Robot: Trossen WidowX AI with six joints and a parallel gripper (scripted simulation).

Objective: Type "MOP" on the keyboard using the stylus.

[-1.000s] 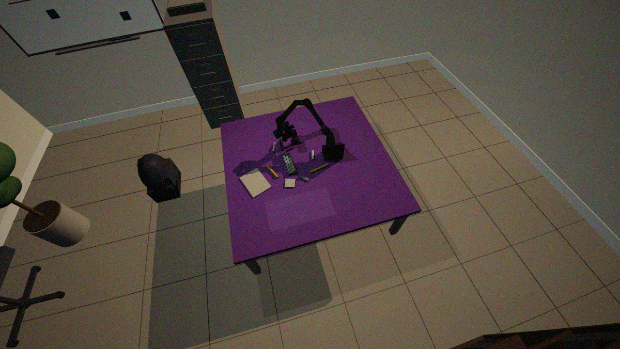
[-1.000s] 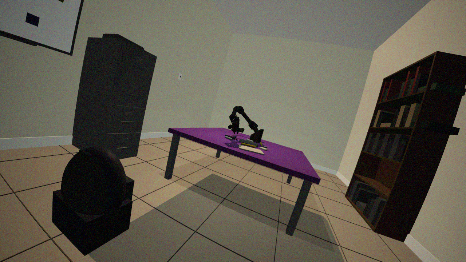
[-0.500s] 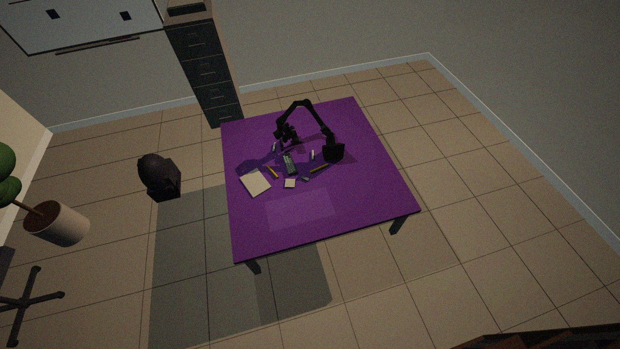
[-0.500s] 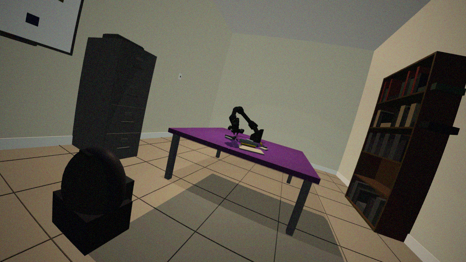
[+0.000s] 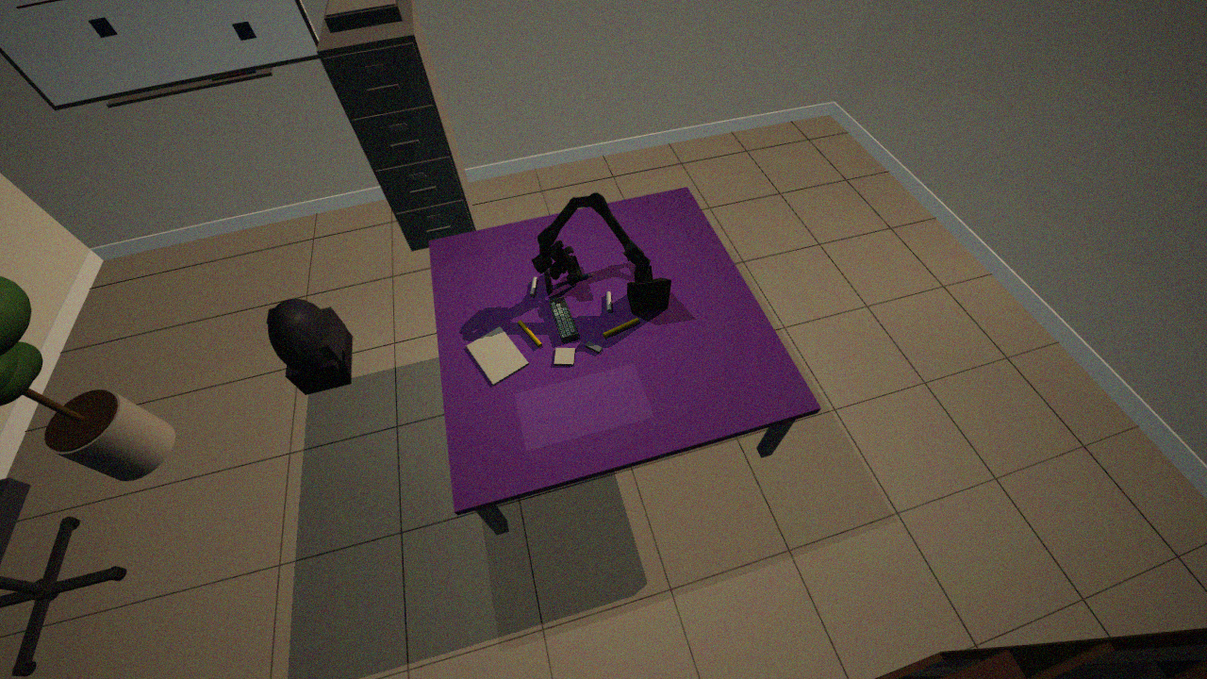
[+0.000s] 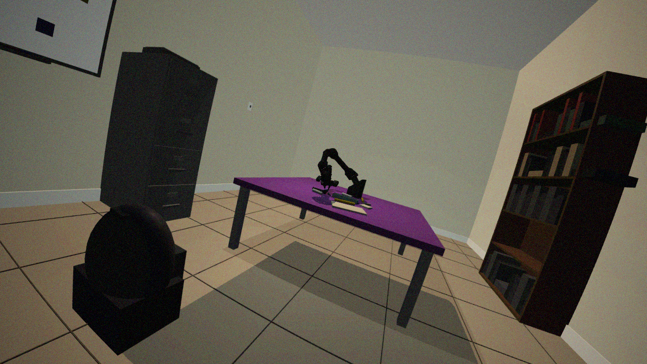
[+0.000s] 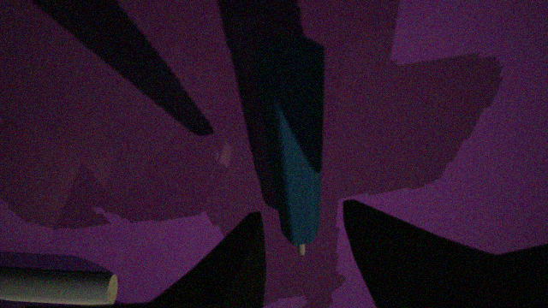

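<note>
Now: the dark blue stylus 20 mm behind my gripper tip and 10 mm below it. From my gripper tip the other things lie so: pale stylus tip 50 mm behind, 10 mm to the right, 10 mm below; white pad 100 mm ahead, 400 mm to the left, 10 mm below.
</note>
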